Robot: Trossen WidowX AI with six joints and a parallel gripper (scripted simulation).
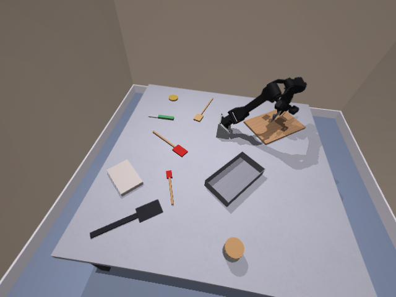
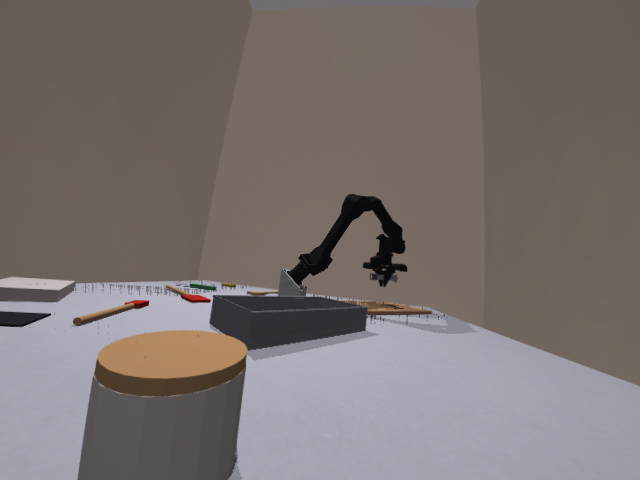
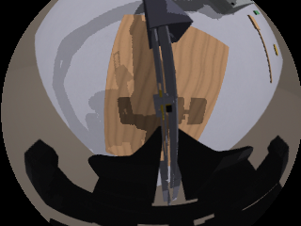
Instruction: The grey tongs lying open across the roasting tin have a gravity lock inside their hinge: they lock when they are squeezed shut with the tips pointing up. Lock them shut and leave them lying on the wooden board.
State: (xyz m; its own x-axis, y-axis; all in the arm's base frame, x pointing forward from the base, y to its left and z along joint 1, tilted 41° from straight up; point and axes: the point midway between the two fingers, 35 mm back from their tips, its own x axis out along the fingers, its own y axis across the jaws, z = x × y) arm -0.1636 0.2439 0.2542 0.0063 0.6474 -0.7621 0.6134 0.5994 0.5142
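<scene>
My gripper tip is 90 mm above the wooden board and 10 mm short of it. Also, from my gripper tip: red spatula 650 mm to the right, 350 mm ahead, 90 mm below; roasting tin 520 mm ahead, 250 mm to the right, 70 mm below; yellow disc 770 mm to the right, 130 mm behind, 80 mm below.
</scene>
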